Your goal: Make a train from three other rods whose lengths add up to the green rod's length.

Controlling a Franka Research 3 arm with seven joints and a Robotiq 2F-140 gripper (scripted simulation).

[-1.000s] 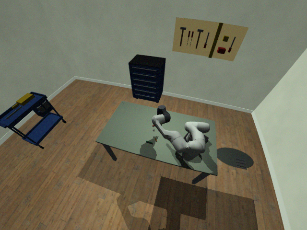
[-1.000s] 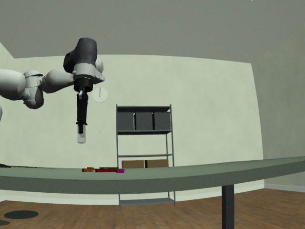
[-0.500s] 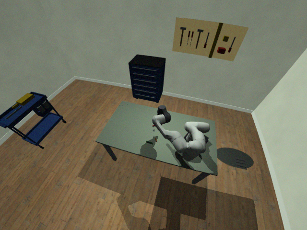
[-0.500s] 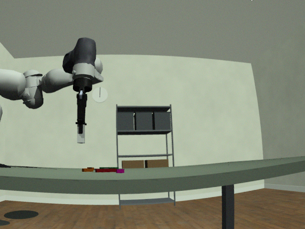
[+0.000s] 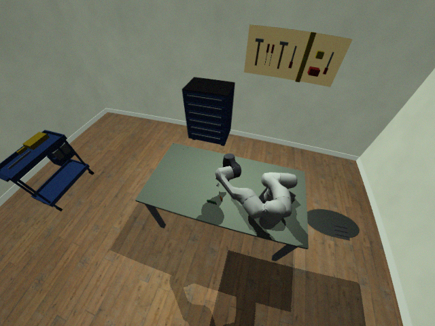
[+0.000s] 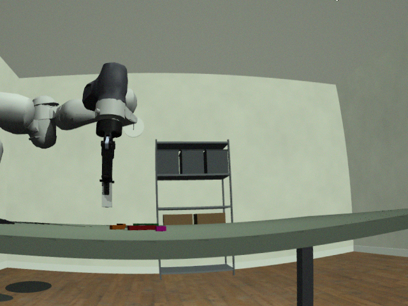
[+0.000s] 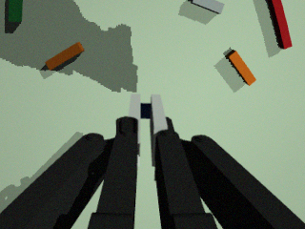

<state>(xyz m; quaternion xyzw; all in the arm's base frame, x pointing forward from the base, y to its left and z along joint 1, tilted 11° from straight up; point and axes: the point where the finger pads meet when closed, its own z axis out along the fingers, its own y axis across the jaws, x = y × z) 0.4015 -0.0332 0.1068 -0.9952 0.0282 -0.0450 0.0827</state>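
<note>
My hand is 9 cm short of the grey rod, 6 cm to the left of it and 8 cm above it. Round my hand: green rod 12 cm ahead, 13 cm to the left, 8 cm below; then red rod 8 cm ahead, 14 cm to the right, 8 cm below; then blue rod 3 cm below.
</note>
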